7 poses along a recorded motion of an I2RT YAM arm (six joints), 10 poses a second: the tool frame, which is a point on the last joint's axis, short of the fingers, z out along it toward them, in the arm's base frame.
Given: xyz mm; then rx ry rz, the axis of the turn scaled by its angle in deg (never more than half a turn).
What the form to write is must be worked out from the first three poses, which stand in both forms.
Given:
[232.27, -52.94, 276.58, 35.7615, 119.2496, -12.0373]
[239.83, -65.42, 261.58, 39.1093, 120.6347, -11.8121]
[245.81, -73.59, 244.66, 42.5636, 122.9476, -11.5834]
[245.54, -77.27, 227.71, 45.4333, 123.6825, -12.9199]
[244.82, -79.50, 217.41, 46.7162, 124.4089, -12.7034]
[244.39, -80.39, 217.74, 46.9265, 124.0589, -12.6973]
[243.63, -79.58, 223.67, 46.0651, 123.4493, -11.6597]
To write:
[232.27, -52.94, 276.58, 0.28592, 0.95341, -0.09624, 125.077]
[239.83, -65.42, 261.58, 0.30707, 0.94716, -0.09274, 127.365]
[245.81, -73.59, 244.66, 0.32585, 0.94125, -0.08868, 130.621]
[245.54, -77.27, 227.71, 0.34316, 0.93419, -0.09759, 132.395]
[244.82, -79.50, 217.41, 0.34994, 0.93193, -0.09516, 133.497]
[244.39, -80.39, 217.74, 0.35219, 0.93107, -0.09529, 133.244]
[243.63, -79.58, 223.67, 0.34824, 0.93325, -0.08814, 132.279]

